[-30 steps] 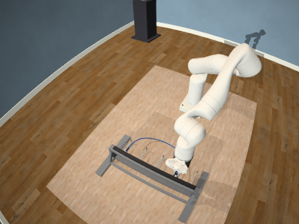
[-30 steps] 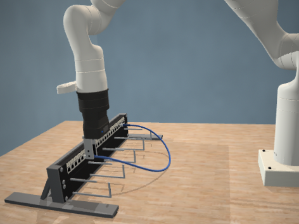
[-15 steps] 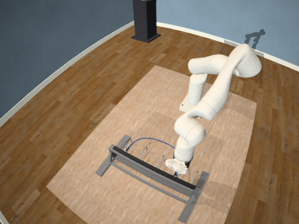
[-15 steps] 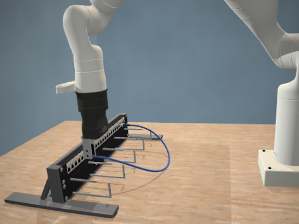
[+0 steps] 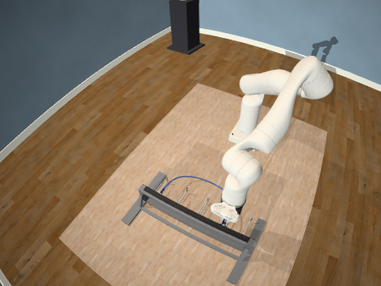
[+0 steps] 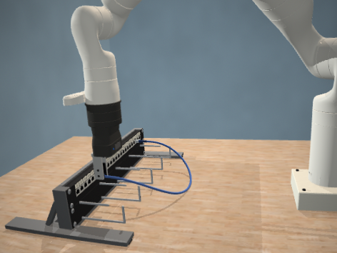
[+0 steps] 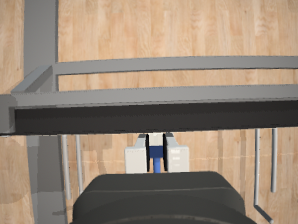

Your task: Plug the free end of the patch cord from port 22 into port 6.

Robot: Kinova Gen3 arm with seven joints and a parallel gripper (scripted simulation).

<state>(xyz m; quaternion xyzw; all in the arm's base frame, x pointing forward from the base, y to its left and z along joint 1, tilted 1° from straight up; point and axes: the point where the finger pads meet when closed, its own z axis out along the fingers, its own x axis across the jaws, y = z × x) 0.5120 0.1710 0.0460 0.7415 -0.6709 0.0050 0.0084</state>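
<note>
My gripper is now 10 mm short of the white plug and 10 mm above it.
</note>
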